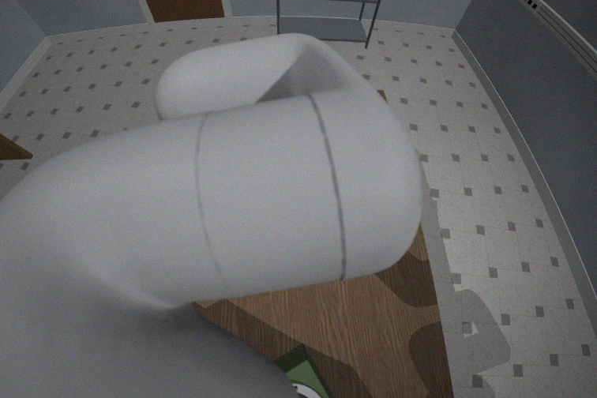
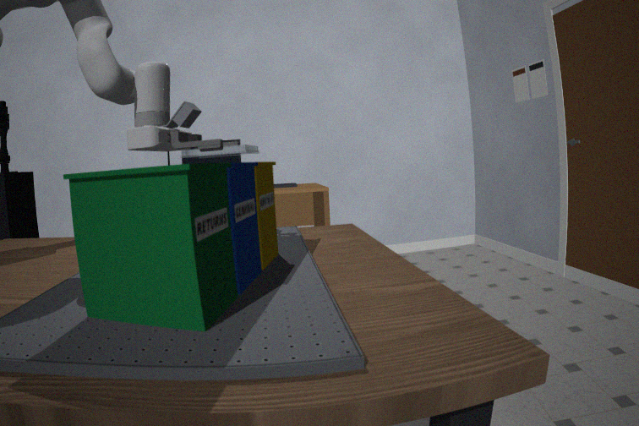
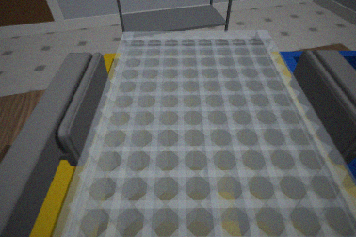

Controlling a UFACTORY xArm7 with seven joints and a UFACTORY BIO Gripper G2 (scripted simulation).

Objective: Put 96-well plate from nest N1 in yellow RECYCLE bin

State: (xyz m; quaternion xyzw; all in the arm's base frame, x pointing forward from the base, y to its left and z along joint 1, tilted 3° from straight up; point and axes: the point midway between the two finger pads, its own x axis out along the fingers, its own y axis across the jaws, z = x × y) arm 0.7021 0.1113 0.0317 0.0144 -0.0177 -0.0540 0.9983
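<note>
The yellow recycle bin lies 13 cm below my hand. Round my hand: clear 96-well plate 1 cm below; blue bin 1 cm behind, 13 cm to the right, 13 cm below; green returns bin 3 cm behind, 26 cm to the right, 13 cm below.
</note>
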